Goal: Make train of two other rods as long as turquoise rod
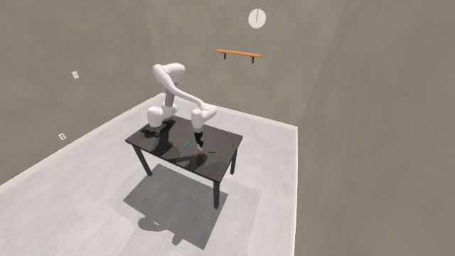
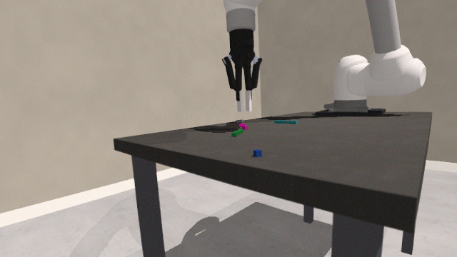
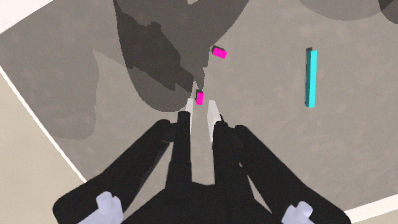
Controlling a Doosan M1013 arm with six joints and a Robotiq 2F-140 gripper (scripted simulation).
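The green rod lies 11 cm ahead of my hand, 4 cm to the left of it and 8 cm below it. From my hand the other things lie so: turquoise rod (19 cm behind, 6 cm to the left, 8 cm below); small grey rod (20 cm behind, 16 cm to the right, 8 cm below); blue rod (30 cm ahead, 22 cm to the left, 8 cm below).
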